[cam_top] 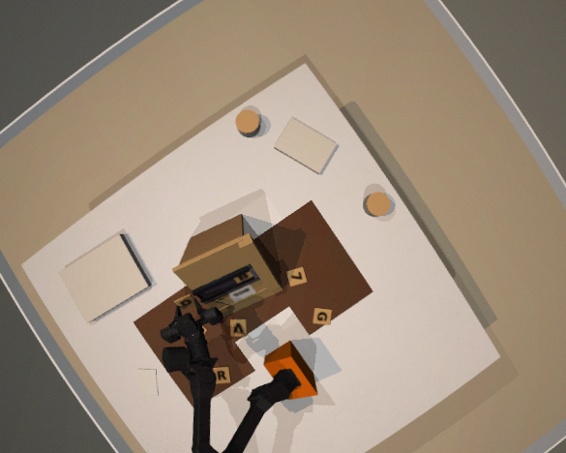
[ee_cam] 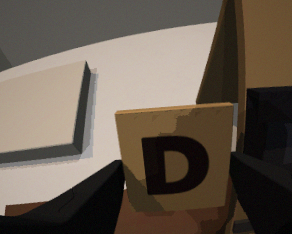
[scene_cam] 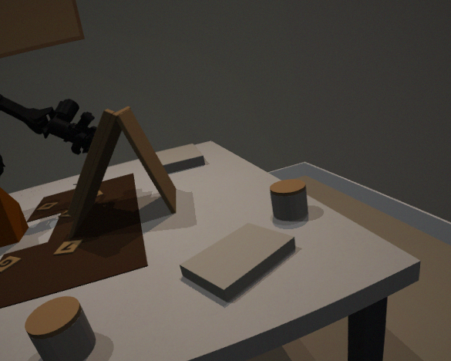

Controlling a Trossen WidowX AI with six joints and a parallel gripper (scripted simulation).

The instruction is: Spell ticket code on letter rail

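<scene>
The white ticket lies 150 mm to the right of my gripper tip, 80 mm below it and 70 mm behind it. Round my gripper tip: brown mat (180 mm behind, 160 mm below, 130 mm to the right); then pale card (340 mm to the left, 180 mm behind, 160 mm below); then flat slab (590 mm to the right, 240 mm ahead, 150 mm below).
</scene>
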